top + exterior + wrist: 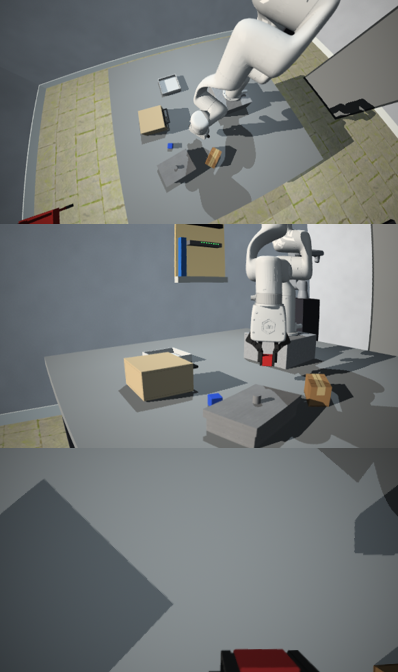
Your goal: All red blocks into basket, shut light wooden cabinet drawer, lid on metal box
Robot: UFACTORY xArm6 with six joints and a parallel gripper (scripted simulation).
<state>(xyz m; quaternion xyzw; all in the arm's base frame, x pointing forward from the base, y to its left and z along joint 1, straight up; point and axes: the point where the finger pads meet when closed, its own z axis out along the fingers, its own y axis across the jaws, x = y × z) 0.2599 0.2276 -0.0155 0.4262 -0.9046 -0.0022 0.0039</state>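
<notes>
Right now my hand is 17 cm short of the white basket, 42 cm to the left of it and 8 cm above it. The rest, counted from my hand: blue block (19 cm ahead, 4 cm to the left, 8 cm below); then green block (7 cm behind, 13 cm to the left, 8 cm below); then cardboard box (6 cm behind, 15 cm to the left, 5 cm below).
</notes>
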